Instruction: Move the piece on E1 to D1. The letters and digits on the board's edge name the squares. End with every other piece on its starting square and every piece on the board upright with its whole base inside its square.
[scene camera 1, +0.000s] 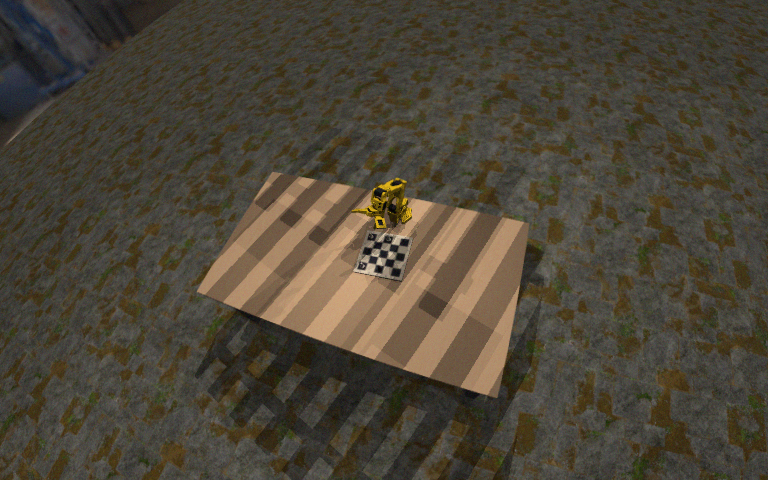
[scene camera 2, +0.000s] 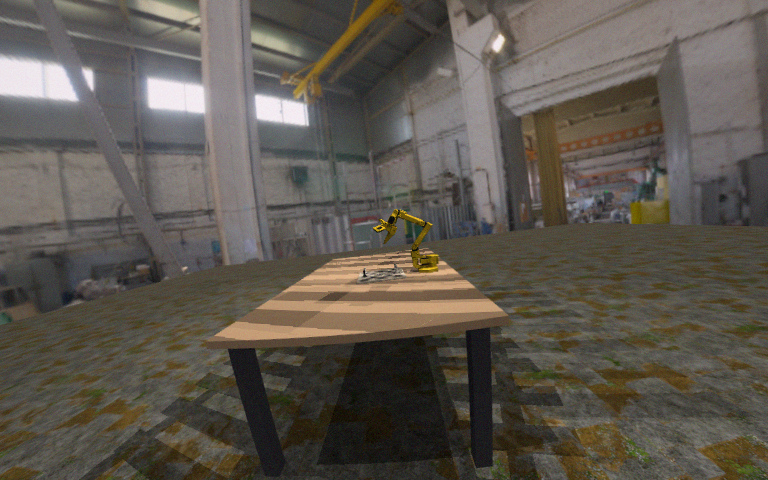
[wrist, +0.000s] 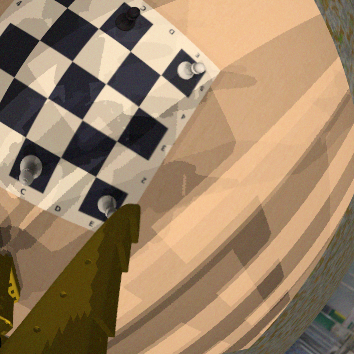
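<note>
The E1 piece, a small white pawn, stands upright on its dark corner square. In the wrist view the notched jaw partly overlaps its head. D1, the light square beside it, bears no piece. A larger white piece stands on C1, a white piece on E5 and a black piece on C5. My gripper is open and empty, high above the rank 1 side of the board. One notched jaw shows in the wrist view.
The board lies on a striped wooden table. The yellow arm base stands at the table's edge beside the rank 1 side. Shadows cross the board and table. A small yellow part shows at the wrist view's left edge.
</note>
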